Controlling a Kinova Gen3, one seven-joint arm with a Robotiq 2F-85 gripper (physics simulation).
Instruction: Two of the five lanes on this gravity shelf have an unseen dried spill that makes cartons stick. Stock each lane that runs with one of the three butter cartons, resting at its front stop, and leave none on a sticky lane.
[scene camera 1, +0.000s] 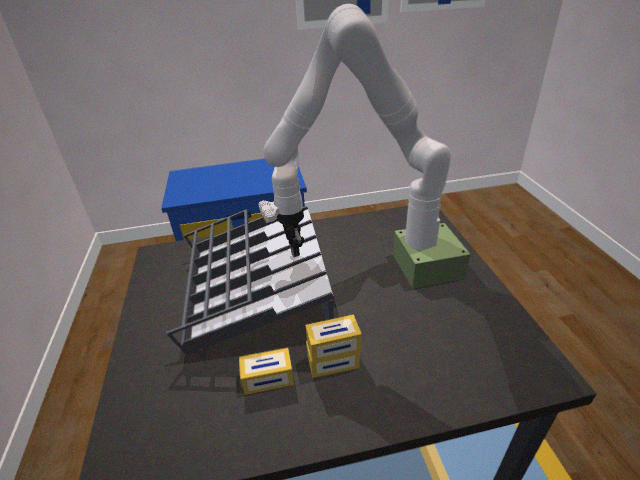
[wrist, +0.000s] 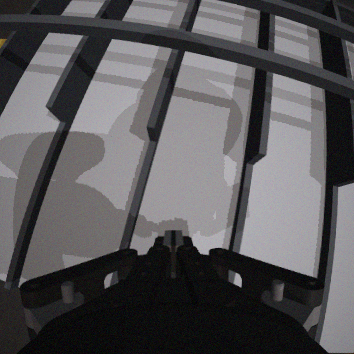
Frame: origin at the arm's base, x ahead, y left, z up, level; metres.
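Seen in the pictures: gripper, fingertip midpoint: (scene camera 1: 295, 255) (wrist: 173, 241); arm's base, origin of the base link: (scene camera 1: 419, 240).
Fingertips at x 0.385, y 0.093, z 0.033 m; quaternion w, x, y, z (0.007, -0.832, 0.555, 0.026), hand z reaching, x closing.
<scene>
Offsets run from my fingertips to a thing's top centre. "*": to the spot under its first point. Level surfaces: height alone.
The gravity shelf (scene camera 1: 227, 326) (wrist: 115, 30) slopes down to the left in the scene view, with five pale lanes split by dark dividers. No carton shows on the visible parts of the lanes. My gripper (scene camera 1: 295, 254) (wrist: 173, 241) is shut and empty, pointing down at the upper part of the middle lane {* dx +0.063, dy +0.009, dz -0.021 m} (wrist: 192, 165). Whether its tips touch the lane I cannot tell. One yellow-and-white butter carton {dx +0.067, dy +0.327, dz -0.067 m} (scene camera 1: 266, 370) lies alone on the table. Two more are stacked to its right, an upper carton {dx -0.100, dy +0.286, dz -0.003 m} (scene camera 1: 338, 349) on a lower carton {dx -0.097, dy +0.285, dz -0.067 m} (scene camera 1: 336, 365).
Dark crossbars (scene camera 1: 228, 263) span the lower half of the shelf above the lanes. The arm stands on a green base block (scene camera 1: 439, 271) at the table's back right. A blue cabinet (scene camera 1: 222, 183) stands behind the table. The dark table {dz -0.132 m} (scene camera 1: 439, 351) bears the shelf and cartons.
</scene>
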